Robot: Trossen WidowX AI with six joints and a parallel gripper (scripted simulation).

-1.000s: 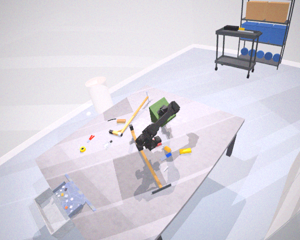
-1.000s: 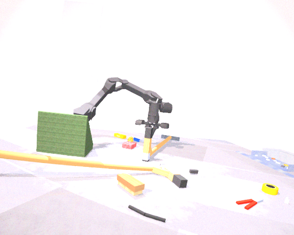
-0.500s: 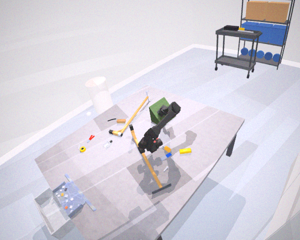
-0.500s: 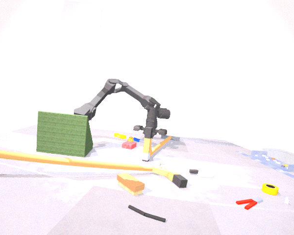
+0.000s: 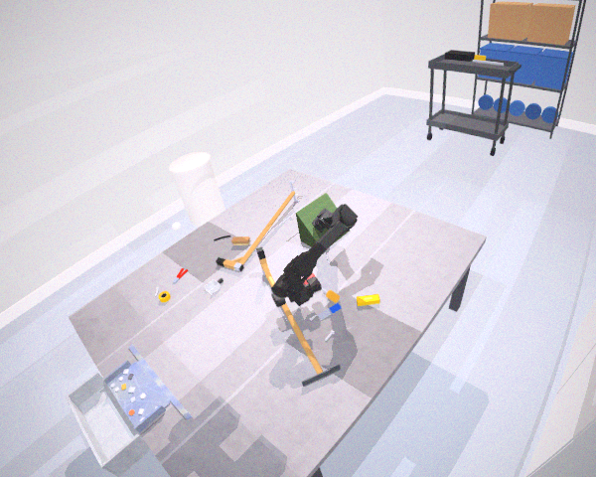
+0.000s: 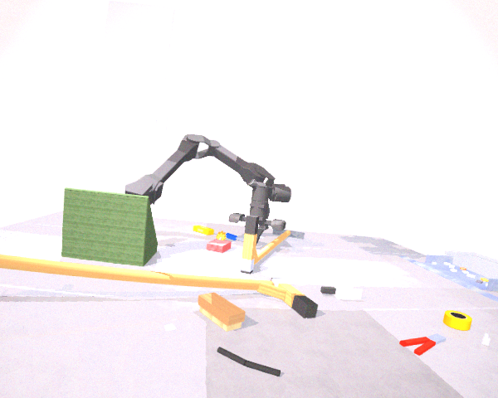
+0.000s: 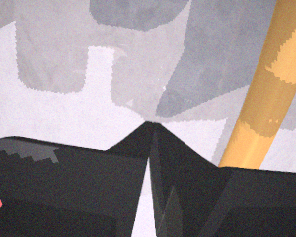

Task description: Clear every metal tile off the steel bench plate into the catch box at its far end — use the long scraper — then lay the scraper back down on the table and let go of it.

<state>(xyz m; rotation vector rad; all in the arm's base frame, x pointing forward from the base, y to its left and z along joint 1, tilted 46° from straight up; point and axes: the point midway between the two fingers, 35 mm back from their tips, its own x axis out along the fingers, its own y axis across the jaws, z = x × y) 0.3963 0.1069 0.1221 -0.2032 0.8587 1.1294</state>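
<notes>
The long scraper is 60 mm ahead of my gripper tip and 50 mm above it. Round my gripper tip: blue piece: 120 mm to the left, 40 mm behind; wooden block: 500 mm to the right, 180 mm behind; red block: 120 mm behind, 30 mm to the right.
</notes>
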